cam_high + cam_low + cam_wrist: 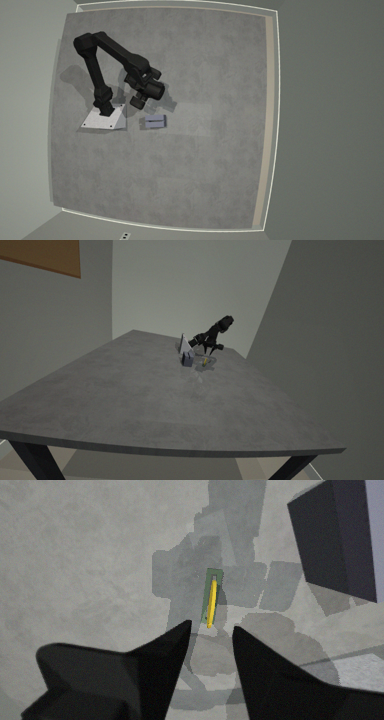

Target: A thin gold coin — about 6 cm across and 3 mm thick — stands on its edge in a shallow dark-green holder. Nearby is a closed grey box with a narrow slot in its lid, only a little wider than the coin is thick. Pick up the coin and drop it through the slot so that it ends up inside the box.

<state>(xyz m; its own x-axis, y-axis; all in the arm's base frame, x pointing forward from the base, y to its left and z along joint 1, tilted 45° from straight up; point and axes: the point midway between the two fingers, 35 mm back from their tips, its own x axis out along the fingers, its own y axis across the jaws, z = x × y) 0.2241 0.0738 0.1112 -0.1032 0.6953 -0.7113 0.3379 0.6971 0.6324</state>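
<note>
My gripper tip is 6 cm above the gold coin.
</note>
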